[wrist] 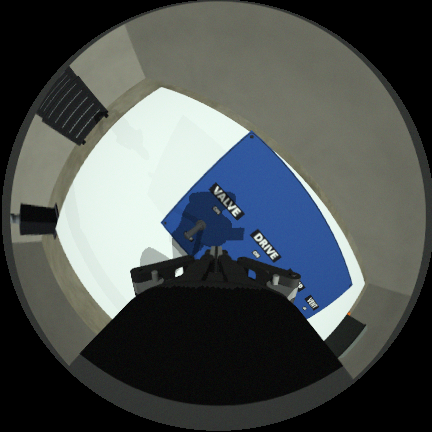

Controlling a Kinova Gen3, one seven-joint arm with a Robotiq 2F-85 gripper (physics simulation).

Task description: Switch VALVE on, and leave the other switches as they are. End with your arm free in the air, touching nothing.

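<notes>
The blue panel lies at centre right in the wrist view. Its VALVE label has a small ON mark below it. The grey VALVE lever leans toward the lower left, away from the ON mark. My gripper is shut and empty, just right of and below the lever in the view; a gap shows between them. The DRIVE label and its ON mark are to the right. The PUMP label is mostly hidden; the VENT label shows. The other levers are hidden behind the gripper.
The panel is on a white table top. A dark ribbed object stands beyond the upper left edge, a black cylindrical object at the left edge, and a dark box at the lower right. My gripper's shadow falls around the VALVE lever.
</notes>
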